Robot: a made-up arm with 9 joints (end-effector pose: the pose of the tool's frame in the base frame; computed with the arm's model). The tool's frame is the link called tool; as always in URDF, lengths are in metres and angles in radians.
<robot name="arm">
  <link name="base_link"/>
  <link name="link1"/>
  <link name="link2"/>
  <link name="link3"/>
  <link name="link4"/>
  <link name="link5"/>
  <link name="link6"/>
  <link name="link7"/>
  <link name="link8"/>
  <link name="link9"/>
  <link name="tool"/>
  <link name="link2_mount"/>
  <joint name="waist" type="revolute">
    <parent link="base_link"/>
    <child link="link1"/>
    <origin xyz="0.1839 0.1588 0.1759" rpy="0 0 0"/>
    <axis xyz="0 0 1"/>
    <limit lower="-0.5" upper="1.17"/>
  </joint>
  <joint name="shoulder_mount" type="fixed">
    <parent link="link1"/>
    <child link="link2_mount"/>
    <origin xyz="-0.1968 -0.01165 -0.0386" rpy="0 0 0"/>
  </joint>
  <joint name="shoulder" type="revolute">
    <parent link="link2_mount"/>
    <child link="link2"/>
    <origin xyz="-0.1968 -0.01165 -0.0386" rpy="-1.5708 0 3.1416"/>
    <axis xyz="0 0 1"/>
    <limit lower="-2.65" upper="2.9"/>
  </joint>
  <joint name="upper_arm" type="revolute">
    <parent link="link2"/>
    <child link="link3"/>
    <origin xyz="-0.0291 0.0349 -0.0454" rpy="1.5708 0 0"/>
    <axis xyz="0 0 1"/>
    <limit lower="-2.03" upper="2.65"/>
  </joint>
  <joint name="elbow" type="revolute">
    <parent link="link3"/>
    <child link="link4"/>
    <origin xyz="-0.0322 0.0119 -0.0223" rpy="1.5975 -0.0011 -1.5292"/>
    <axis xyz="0 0 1"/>
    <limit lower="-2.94" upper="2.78"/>
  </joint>
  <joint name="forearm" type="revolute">
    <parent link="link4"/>
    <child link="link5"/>
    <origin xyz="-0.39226 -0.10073 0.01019" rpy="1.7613 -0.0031 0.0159"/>
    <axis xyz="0 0 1"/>
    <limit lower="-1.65" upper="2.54"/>
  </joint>
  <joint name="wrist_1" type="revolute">
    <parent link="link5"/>
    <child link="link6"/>
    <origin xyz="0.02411 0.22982 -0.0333" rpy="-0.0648 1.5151 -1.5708"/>
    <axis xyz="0 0 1"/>
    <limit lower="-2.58" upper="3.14"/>
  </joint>
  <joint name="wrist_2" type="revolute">
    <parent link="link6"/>
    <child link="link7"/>
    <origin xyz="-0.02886 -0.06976 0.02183" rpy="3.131 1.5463 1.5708"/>
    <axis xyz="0 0 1"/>
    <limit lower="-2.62" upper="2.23"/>
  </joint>
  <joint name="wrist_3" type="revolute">
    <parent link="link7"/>
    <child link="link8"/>
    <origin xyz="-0.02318 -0.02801 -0.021" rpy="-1.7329 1.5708 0"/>
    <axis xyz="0 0 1"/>
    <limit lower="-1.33" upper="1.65"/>
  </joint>
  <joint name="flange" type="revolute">
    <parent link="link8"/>
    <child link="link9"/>
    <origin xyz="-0.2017 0.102 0.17" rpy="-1.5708 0 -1.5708"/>
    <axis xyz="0 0 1"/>
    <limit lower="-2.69" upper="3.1"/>
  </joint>
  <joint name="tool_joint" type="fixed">
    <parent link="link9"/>
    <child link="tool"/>
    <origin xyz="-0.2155 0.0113 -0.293" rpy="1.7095 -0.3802 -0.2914"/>
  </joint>
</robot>
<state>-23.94 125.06 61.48 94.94 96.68 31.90 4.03 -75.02 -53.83</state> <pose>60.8 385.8 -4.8 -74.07 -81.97 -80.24</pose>
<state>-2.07 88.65 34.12 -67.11 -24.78 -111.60 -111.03 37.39 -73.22</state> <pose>59.7 -210.2 363.3 40.32 -22.76 78.24</pose>
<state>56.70 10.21 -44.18 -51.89 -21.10 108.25 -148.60 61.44 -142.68</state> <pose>26.3 -415.8 664.4 -99.78 -53.47 44.05</pose>
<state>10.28 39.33 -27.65 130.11 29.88 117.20 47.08 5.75 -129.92</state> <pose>479.0 -48.8 -5.4 8.14 143.01 16.83</pose>
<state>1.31 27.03 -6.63 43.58 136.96 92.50 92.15 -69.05 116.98</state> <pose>-431.9 43.6 141.4 46.98 52.10 -82.88</pose>
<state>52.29 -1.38 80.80 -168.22 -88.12 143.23 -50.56 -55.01 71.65</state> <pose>191.7 -619.7 441.2 8.62 127.39 4.77</pose>
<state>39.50 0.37 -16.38 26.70 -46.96 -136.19 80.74 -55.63 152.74</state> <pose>-468.3 -224.9 89.2 -99.09 -28.94 -12.35</pose>
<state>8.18 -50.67 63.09 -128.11 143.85 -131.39 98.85 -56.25 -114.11</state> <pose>34.6 482.1 1022.3 -68.40 -36.81 142.84</pose>
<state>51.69 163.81 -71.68 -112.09 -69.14 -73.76 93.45 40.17 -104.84</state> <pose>330.0 -390.2 -337.7 22.16 90.67 84.37</pose>
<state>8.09 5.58 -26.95 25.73 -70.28 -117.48 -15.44 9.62 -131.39</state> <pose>-260.4 422.2 -347.1 92.46 -42.05 -94.13</pose>
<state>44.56 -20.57 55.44 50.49 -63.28 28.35 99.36 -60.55 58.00</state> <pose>-576.2 -53.9 -711.1 159.09 58.72 52.74</pose>
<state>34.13 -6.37 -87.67 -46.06 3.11 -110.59 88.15 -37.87 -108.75</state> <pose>-110.9 -485.4 -291.4 88.03 49.45 77.89</pose>
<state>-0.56 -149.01 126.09 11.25 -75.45 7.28 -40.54 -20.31 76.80</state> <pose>-208.6 902.3 -131.2 -85.34 12.15 -133.58</pose>
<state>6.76 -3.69 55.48 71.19 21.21 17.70 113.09 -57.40 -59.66</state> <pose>-296.9 542.6 -934.2 23.96 -88.28 -79.90</pose>
